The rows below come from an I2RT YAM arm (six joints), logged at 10 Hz.
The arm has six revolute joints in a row. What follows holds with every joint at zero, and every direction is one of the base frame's.
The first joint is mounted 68 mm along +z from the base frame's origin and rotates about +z.
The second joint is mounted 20 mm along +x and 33.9 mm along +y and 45.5 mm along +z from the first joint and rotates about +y.
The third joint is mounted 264 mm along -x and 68.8 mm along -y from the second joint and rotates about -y.
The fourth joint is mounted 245 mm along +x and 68.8 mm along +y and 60 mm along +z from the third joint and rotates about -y.
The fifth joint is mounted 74 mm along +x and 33.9 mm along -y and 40.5 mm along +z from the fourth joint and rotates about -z.
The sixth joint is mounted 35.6 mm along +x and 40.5 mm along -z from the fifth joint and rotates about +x.
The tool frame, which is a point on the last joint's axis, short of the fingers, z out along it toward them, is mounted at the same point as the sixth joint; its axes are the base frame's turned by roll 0, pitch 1.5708 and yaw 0 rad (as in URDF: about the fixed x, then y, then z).
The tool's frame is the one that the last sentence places.
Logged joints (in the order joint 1, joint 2, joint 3, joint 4, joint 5, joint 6), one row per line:
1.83, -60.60, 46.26, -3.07, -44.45, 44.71
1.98, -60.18, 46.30, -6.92, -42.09, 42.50
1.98, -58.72, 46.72, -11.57, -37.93, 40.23
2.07, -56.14, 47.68, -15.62, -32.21, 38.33
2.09, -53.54, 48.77, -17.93, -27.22, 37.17
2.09, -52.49, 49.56, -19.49, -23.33, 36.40
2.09, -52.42, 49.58, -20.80, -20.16, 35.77
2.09, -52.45, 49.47, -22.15, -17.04, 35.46
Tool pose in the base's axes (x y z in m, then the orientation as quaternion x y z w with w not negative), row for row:
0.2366, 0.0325, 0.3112, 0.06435, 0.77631, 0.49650, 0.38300
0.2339, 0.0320, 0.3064, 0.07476, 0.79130, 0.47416, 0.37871
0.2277, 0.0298, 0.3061, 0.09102, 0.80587, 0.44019, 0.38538
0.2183, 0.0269, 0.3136, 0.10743, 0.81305, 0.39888, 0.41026
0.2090, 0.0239, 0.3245, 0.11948, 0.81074, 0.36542, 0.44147
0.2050, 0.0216, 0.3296, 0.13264, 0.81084, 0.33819, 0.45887
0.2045, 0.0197, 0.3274, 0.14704, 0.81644, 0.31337, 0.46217
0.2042, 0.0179, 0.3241, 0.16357, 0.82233, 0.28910, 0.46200
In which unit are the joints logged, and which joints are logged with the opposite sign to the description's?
The joints are logged in degrees. Opposite sign: joint 2.
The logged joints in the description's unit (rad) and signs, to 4 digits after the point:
0.0319, 1.0577, 0.8074, -0.0536, -0.7758, 0.7803
0.0346, 1.0503, 0.8081, -0.1208, -0.7346, 0.7418
0.0346, 1.0249, 0.8154, -0.2019, -0.6620, 0.7021
0.0361, 0.9798, 0.8322, -0.2726, -0.5622, 0.6690
0.0365, 0.9344, 0.8512, -0.3129, -0.4751, 0.6487
0.0365, 0.9161, 0.8650, -0.3402, -0.4072, 0.6353
0.0365, 0.9149, 0.8653, -0.3630, -0.3519, 0.6243
0.0365, 0.9154, 0.8634, -0.3866, -0.2974, 0.6189

